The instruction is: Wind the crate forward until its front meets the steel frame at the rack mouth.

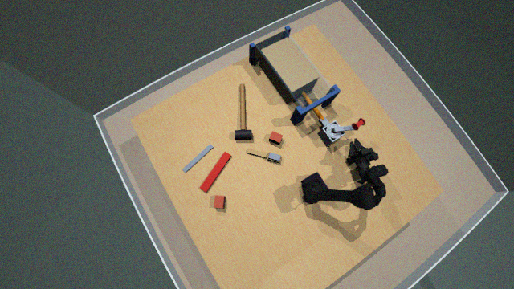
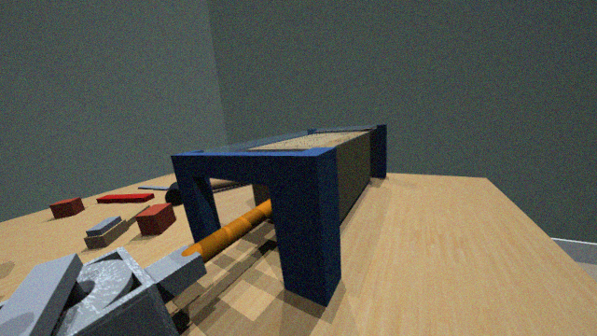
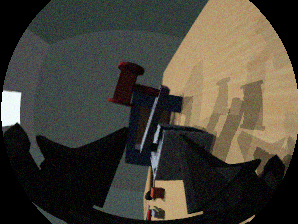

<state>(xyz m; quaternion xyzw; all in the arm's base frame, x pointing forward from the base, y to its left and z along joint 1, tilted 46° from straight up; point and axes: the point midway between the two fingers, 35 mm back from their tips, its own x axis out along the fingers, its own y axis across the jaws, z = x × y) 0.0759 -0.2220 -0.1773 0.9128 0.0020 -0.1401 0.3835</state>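
My gripper tip is now 60 mm short of the red grip, 50 mm to the left of it and 30 mm below it. Round my gripper tip: brush-like tool: 420 mm to the left, 160 mm ahead, 90 mm below; then grey winch: 80 mm below, 80 mm ahead, 40 mm to the left; then blue frame: 250 mm ahead, 70 mm to the left.
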